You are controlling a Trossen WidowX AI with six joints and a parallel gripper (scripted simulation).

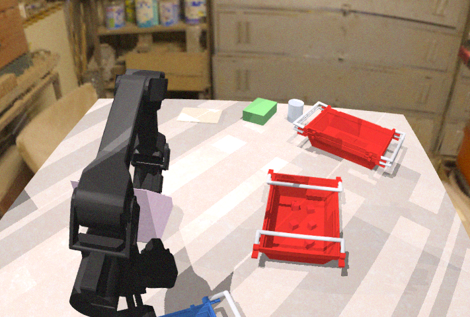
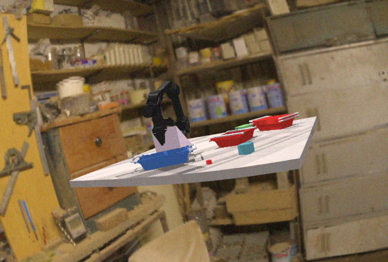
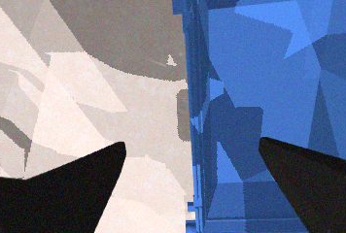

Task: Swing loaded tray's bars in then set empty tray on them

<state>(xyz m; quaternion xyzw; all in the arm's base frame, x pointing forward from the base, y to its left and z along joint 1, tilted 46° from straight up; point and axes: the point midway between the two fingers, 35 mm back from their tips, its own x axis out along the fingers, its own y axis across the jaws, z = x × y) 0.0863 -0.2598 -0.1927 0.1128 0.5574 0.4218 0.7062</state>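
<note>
My gripper tip is now 40 mm short of the blue tray, 80 mm to the left of it and 50 mm above it. The rest, counted from my gripper tip: teal cube (470 mm ahead, 60 mm to the right, 70 mm below).
</note>
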